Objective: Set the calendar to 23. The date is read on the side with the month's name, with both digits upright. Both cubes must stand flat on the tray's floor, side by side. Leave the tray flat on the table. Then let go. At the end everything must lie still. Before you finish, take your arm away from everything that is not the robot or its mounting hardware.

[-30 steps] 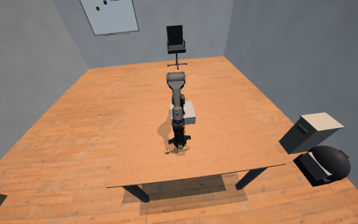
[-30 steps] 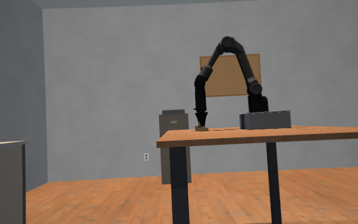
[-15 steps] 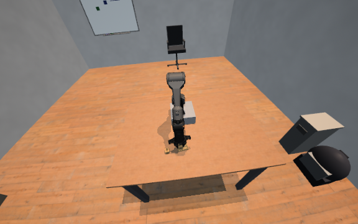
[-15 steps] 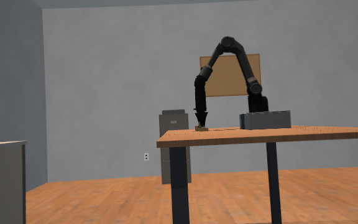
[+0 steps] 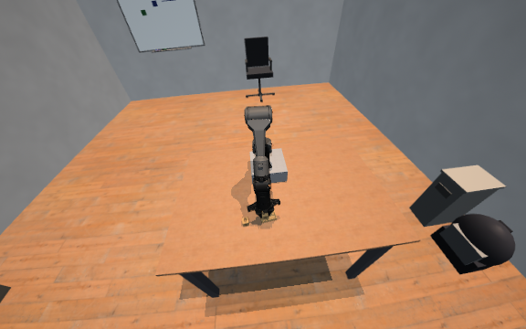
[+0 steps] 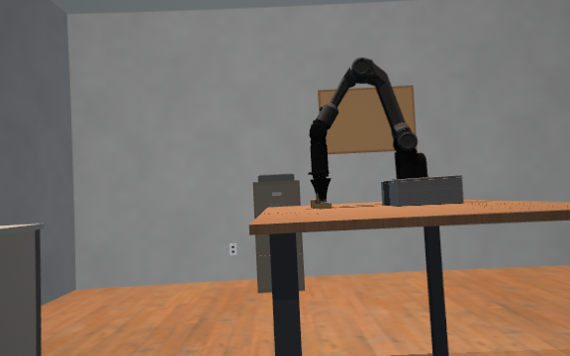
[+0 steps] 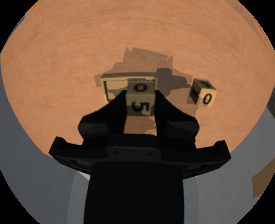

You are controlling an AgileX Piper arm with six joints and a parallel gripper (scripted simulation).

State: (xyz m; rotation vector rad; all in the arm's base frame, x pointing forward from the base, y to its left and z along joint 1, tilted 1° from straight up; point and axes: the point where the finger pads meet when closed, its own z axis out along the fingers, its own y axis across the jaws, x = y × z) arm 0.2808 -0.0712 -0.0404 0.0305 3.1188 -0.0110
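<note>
Right now my hand is 2 cm to the right of the tan calendar tray and 3 cm above it. From my hand the other things lie so: tan calendar cube (9 cm to the right, 2 cm below).
</note>
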